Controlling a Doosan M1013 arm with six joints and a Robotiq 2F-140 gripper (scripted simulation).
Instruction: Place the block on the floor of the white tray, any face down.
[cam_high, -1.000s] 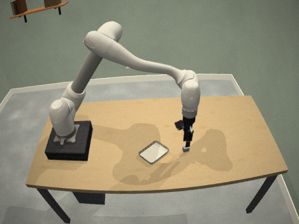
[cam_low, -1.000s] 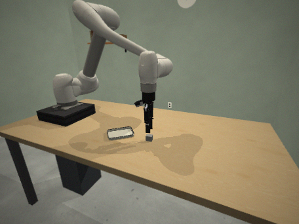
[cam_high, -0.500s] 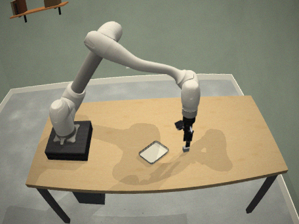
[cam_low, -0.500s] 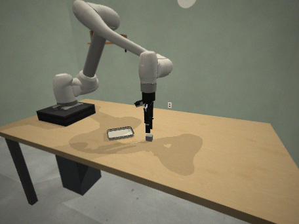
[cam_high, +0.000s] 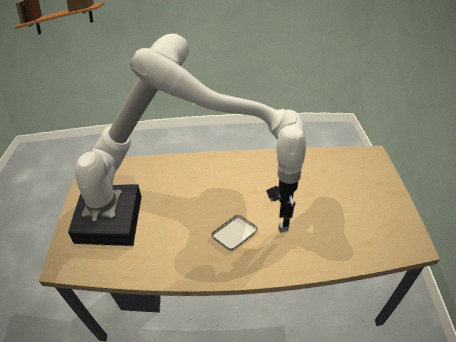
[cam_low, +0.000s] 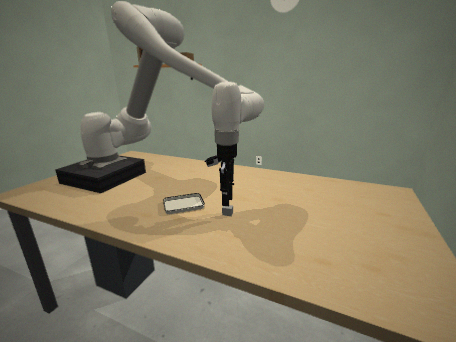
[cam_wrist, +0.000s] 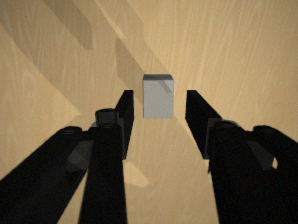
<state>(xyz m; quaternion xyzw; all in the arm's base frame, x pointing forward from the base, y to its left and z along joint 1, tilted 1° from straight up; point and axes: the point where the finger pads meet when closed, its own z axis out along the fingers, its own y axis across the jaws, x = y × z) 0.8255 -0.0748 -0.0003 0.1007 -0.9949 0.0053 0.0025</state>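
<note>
Right now the grey block is 7 cm below my hand. The rest, counted from my hand: white tray 21 cm behind, 2 cm to the right, 7 cm below.
</note>
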